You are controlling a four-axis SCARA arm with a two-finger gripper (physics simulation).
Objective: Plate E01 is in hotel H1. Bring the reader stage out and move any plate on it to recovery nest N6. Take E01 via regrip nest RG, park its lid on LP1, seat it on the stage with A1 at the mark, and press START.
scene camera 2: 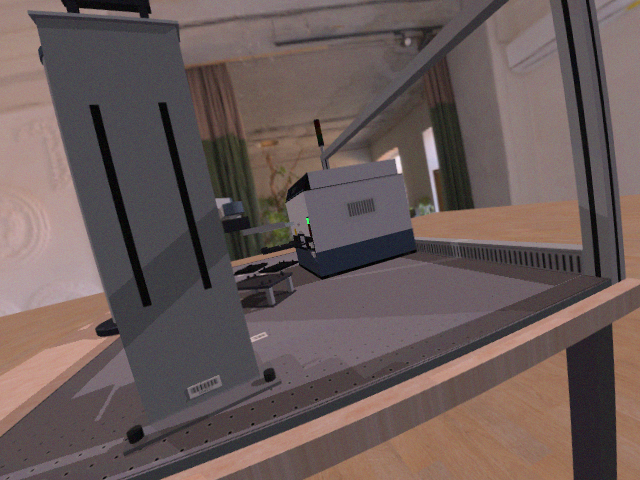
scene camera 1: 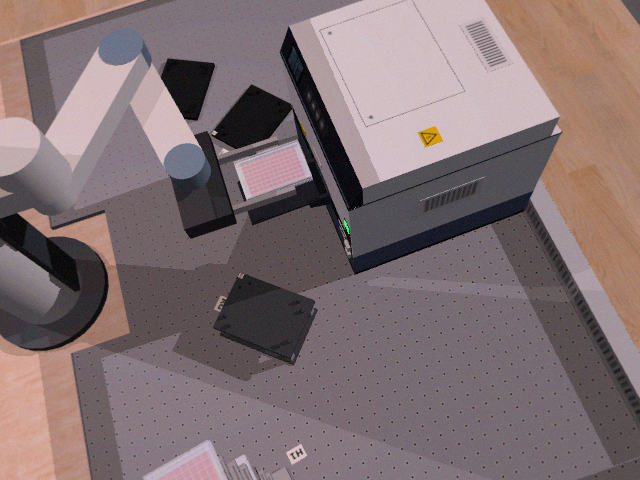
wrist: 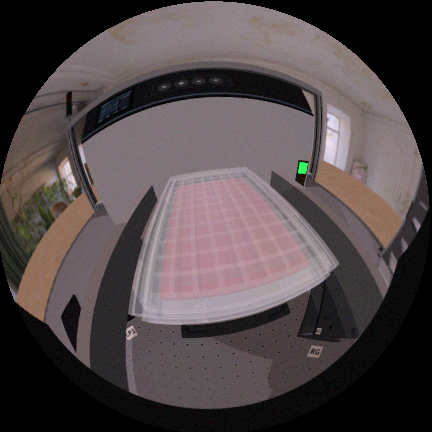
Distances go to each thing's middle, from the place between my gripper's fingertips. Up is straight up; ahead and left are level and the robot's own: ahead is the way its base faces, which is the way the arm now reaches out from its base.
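Scene:
I see that the reader stage [scene camera 1: 307,193] is 1 cm behind my hand and 8 cm below it. Going by their middles, the reader stage is the nearest to my hand of the things named here. There is also the dark button strip [wrist: 199,80], which is 7 cm ahead of my hand, 1 cm to the left of it and 12 cm above it.

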